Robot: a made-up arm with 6 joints.
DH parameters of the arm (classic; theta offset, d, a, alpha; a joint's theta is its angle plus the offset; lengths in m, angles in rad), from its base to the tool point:
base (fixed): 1.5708 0.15 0 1.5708
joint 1: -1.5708 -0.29 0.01 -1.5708
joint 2: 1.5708 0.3 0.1 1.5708
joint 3: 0 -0.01 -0.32 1.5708
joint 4: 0 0.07 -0.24 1.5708
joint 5: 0 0.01 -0.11 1.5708
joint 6: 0 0.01 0.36 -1.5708
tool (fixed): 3.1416 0.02 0 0
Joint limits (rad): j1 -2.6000..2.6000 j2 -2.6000..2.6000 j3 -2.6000..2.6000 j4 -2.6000..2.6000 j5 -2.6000..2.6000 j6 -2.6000..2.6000
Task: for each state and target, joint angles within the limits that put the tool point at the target. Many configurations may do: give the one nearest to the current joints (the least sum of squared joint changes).
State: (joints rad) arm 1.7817 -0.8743 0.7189 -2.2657 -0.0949 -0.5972
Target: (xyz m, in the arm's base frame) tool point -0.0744 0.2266 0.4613
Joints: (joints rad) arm 1.7049 -1.2351 0.7788 -1.5949 -0.0799 -1.5035
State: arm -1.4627 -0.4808 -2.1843 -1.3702 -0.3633 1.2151
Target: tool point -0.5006 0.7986 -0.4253
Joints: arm -0.5540 -0.3022 -1.8017 -1.0751 -0.3050 1.0041
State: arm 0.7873 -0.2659 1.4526 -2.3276 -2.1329 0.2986
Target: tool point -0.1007 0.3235 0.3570
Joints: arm 1.2338 -0.5875 1.1146 -2.4694 -2.2183 0.1208
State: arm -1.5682 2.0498 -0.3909 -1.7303 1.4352 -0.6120
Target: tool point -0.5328 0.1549 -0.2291
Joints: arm -1.7689 2.2214 -0.5611 -1.2345 1.3656 -1.5236
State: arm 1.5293 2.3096 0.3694 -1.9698 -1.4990 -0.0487
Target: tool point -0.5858 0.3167 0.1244
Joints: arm 1.1135 1.8863 0.6681 -1.5958 -1.3330 0.3798
